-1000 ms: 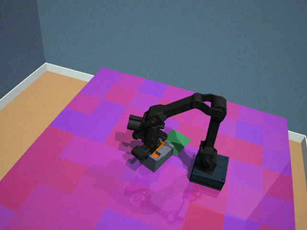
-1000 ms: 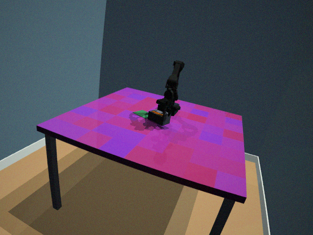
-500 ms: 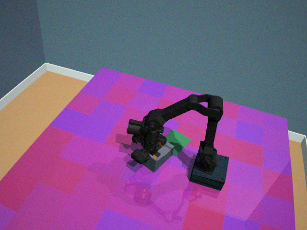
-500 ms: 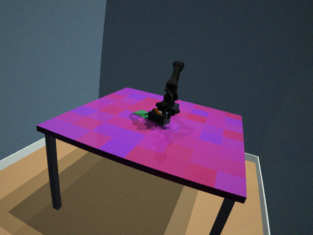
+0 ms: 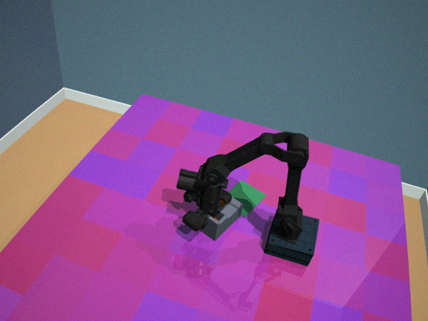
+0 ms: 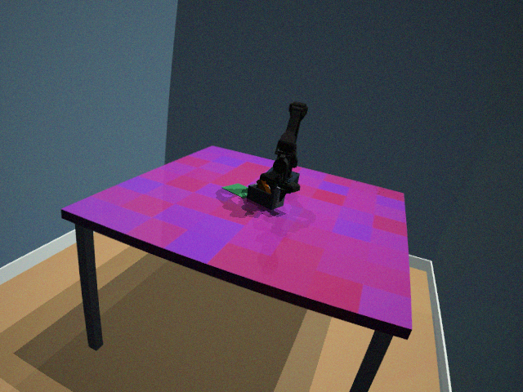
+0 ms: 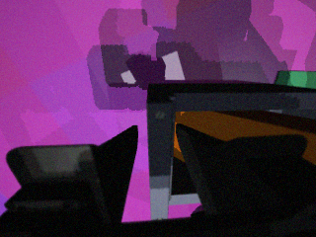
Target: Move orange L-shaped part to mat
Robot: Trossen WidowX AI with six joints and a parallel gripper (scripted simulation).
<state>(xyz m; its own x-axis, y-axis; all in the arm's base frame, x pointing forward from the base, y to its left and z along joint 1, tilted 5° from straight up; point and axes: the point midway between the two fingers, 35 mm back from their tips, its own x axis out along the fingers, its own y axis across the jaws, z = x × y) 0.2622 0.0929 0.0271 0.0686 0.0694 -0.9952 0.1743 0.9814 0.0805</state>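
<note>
Now: the orange L-shaped part 5 cm to the right of my gripper tip, 2 cm behind it and 1 cm above it. Also, from my gripper tip: green mat (22 cm to the right, 5 cm below, 5 cm behind).
</note>
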